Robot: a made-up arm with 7 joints. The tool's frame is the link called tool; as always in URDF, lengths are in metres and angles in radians. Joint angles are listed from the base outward. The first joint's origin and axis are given. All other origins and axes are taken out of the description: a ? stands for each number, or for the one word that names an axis. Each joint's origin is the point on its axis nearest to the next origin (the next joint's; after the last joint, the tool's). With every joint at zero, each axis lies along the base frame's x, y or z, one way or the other. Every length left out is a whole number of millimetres.
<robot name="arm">
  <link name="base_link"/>
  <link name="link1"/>
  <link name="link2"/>
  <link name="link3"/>
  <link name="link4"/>
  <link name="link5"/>
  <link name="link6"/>
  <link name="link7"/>
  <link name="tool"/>
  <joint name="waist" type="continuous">
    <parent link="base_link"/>
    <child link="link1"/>
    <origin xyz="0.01 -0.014 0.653"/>
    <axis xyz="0 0 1"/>
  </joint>
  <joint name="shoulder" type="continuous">
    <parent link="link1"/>
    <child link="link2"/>
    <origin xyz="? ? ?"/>
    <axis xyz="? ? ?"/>
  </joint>
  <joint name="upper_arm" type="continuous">
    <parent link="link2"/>
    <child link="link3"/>
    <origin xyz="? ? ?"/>
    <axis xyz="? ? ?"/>
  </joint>
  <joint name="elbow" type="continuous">
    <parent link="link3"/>
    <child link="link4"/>
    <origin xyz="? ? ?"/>
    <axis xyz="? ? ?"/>
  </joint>
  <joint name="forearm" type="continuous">
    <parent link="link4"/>
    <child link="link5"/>
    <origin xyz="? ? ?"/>
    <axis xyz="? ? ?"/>
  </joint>
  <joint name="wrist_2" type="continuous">
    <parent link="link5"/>
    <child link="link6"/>
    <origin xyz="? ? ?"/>
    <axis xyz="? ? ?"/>
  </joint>
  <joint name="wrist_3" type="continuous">
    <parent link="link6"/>
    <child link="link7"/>
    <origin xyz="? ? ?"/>
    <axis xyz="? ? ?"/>
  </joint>
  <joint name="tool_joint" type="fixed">
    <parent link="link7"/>
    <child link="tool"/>
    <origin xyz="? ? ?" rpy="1.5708 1.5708 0"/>
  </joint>
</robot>
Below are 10 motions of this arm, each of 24 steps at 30 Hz.
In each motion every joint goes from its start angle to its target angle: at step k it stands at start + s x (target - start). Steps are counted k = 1, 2, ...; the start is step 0. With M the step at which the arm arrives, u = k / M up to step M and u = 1 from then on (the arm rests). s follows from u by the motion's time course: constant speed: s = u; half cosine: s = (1 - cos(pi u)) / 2; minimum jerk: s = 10 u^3 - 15 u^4 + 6 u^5.
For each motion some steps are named. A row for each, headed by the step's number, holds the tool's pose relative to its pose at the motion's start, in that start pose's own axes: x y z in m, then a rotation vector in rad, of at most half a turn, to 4 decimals.
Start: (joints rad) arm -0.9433 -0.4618 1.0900 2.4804 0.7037 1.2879 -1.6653
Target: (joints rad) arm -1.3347 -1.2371 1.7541 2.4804 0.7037 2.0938 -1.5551
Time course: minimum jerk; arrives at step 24
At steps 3, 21, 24:
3: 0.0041 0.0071 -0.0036 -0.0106 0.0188 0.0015
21: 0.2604 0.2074 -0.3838 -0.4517 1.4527 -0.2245
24: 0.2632 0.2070 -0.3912 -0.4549 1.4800 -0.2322

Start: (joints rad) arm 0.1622 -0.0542 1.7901 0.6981 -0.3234 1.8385 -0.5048
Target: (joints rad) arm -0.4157 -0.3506 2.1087 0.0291 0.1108 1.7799 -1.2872
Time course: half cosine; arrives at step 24
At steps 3, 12, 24:
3: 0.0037 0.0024 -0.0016 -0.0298 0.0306 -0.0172
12: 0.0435 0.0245 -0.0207 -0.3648 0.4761 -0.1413
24: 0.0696 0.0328 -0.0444 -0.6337 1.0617 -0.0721

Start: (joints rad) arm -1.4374 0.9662 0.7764 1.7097 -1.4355 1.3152 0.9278
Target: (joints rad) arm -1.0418 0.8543 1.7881 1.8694 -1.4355 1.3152 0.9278
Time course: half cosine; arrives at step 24
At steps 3, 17, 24:
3: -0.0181 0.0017 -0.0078 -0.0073 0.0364 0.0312
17: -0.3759 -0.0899 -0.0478 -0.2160 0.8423 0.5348
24: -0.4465 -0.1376 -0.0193 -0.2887 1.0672 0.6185

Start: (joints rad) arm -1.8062 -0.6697 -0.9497 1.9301 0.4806 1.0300 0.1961
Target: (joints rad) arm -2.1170 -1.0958 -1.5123 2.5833 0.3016 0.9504 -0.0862
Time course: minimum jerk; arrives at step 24
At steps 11, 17, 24:
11: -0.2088 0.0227 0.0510 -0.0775 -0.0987 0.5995
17: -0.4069 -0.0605 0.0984 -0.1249 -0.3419 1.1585
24: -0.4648 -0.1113 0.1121 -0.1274 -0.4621 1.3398

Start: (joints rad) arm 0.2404 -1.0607 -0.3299 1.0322 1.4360 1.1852 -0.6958
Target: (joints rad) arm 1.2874 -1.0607 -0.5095 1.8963 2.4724 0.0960 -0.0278
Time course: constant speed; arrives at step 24
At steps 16, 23, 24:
16: -0.2015 0.1913 0.0715 1.0032 0.8445 0.6635
23: -0.2305 0.2343 0.1802 1.6983 1.1881 0.6636
24: -0.2298 0.2381 0.1962 1.8049 1.2298 0.6448

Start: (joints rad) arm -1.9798 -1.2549 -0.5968 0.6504 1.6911 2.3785 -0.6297
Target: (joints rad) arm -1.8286 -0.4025 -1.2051 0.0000 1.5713 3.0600 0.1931
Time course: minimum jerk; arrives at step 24
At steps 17, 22, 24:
17: -0.1565 0.0685 0.1020 0.9935 0.9132 0.4465
22: -0.1721 0.0704 0.1196 1.0535 1.0883 0.4868
24: -0.1725 0.0705 0.1202 1.0550 1.0942 0.4880

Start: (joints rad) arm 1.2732 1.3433 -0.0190 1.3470 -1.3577 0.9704 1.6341
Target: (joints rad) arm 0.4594 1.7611 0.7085 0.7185 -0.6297 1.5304 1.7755
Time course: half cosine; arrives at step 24
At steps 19, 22, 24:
19: -0.0069 -0.1750 0.0824 -0.5341 -0.0864 -1.2979
22: -0.0135 -0.1783 0.1021 -0.6306 -0.0669 -1.3637
24: -0.0146 -0.1787 0.1063 -0.6502 -0.0622 -1.3749

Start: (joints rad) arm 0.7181 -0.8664 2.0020 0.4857 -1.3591 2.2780 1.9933
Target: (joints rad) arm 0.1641 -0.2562 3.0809 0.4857 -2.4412 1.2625 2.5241
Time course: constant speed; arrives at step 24
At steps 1, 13, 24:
1: -0.0039 0.0031 -0.0110 0.0490 0.0959 0.0128
13: -0.0658 0.0411 -0.0607 0.6651 1.2082 -0.0307
24: -0.0575 0.0512 0.0077 1.2562 2.0379 -0.0259

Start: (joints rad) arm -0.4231 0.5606 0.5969 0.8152 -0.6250 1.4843 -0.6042
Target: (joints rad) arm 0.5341 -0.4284 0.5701 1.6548 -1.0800 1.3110 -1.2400
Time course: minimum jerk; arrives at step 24
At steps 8, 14, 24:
8: -0.0644 -0.0032 -0.0457 0.0009 -0.4634 -0.0088
14: -0.1379 -0.0474 -0.2553 -0.0351 -1.4674 -0.0523
24: -0.0558 -0.1513 -0.4465 0.0436 -2.2126 -0.0232

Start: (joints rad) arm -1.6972 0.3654 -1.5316 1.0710 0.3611 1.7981 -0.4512
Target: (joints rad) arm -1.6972 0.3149 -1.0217 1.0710 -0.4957 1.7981 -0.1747
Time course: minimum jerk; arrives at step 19
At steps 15, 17, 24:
15: 0.0441 -0.0174 -0.0053 0.0089 -1.0057 -0.3027
17: 0.0444 -0.0180 -0.0060 0.0045 -1.0711 -0.3001
24: 0.0444 -0.0181 -0.0061 0.0037 -1.0826 -0.2994

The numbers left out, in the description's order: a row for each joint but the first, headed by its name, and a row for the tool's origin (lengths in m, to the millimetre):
shoulder: xyz -0.018 0.028 0, axis 0 1 0
upper_arm: xyz -0.017 0 0.363, axis 0 0 1
elbow: xyz 0.036 0.029 0, axis 0 -1 0
forearm: xyz 0.046 0 -0.193, axis 0 0 -1
wrist_2: xyz 0.015 0.018 0, axis 0 1 0
wrist_3: xyz 0.054 0 -0.097, axis 0 0 -1
tool: xyz 0 0.018 0

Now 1 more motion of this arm.
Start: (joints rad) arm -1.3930 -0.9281 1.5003 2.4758 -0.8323 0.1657 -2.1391
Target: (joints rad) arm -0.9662 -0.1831 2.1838 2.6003 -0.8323 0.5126 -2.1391
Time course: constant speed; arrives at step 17
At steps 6, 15, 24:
6: -0.0273 -0.0996 -0.1216 0.4471 0.0187 -0.0131
15: -0.0860 -0.1560 -0.3396 1.1262 -0.0619 -0.0124
24: -0.0989 -0.1504 -0.3892 1.2758 -0.0974 -0.0094

